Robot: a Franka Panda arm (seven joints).
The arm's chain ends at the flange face. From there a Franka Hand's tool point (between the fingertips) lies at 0.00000 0.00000 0.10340 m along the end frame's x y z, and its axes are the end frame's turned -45 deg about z.
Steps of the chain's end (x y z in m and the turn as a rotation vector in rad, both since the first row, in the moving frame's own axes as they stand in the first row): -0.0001, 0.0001, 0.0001, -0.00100, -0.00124, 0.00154; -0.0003, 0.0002, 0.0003, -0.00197, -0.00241, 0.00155; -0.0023, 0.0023, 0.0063, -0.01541, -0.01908, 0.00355; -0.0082, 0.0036, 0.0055, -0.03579, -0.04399, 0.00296; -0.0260, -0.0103, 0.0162, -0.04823, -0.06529, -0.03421; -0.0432, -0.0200, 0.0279, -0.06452, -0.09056, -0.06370; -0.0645, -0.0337, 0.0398, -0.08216, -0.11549, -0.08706
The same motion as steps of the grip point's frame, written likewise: -0.0003, 0.0000, 0.0001, 0.00017, -0.00158, 0.00154; -0.0007, -0.0001, 0.0003, 0.00031, -0.00310, 0.00155; -0.0058, -0.0003, 0.0063, 0.00260, -0.02439, 0.00355; -0.0142, -0.0039, 0.0053, 0.00580, -0.05641, 0.00296; -0.0194, -0.0268, 0.0159, 0.01206, -0.08027, -0.03421; -0.0278, -0.0462, 0.0273, 0.01841, -0.10966, -0.06370; -0.0363, -0.0712, 0.0388, 0.02357, -0.13976, -0.08706
